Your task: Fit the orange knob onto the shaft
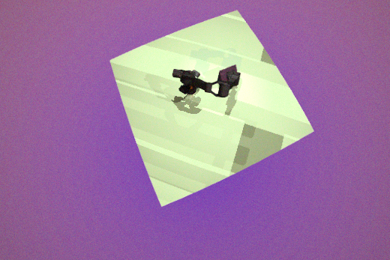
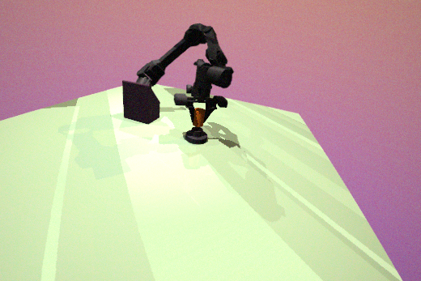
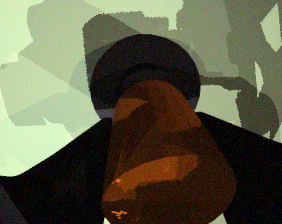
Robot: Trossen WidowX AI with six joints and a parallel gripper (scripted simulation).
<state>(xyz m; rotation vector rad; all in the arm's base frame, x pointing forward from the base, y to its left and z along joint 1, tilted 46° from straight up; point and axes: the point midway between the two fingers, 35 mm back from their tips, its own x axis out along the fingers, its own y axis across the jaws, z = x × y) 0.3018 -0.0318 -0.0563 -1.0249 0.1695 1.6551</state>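
Right now the orange knob is 20 mm above my gripper tip. Round my gripper tip: dark round pedestal 40 mm below.
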